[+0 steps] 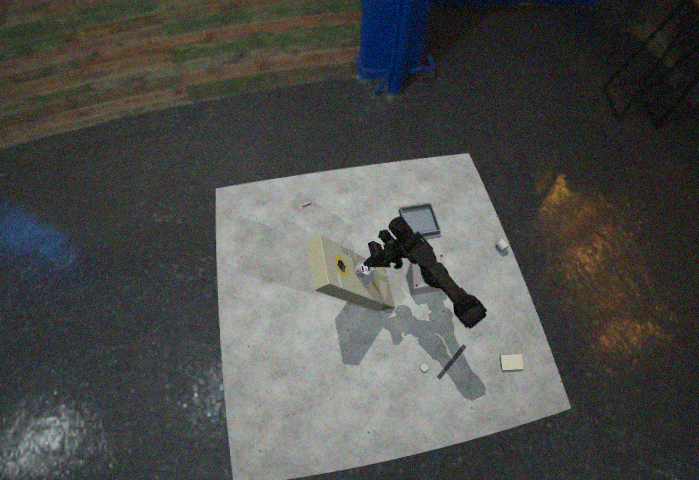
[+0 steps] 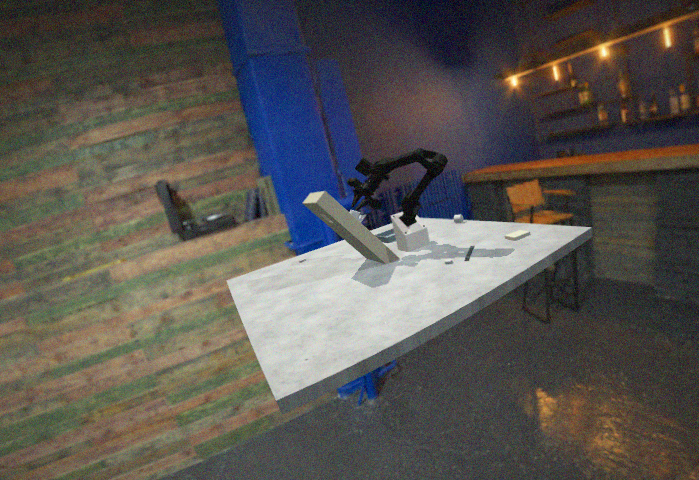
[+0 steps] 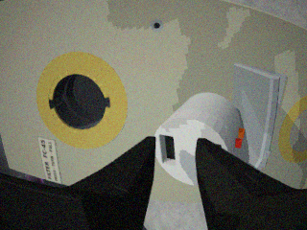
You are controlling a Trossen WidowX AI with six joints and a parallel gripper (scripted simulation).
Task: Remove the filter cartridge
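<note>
Now: the round filter cartridge 1 cm ahead of my gripper tip and 2 cm below it. The rest, counted from my gripper tip: beige block 49 cm behind, 45 cm to the left, 25 cm below; then small pin 13 cm ahead, 48 cm to the right, 25 cm below; then tray 34 cm behind, 26 cm to the right, 25 cm below.
</note>
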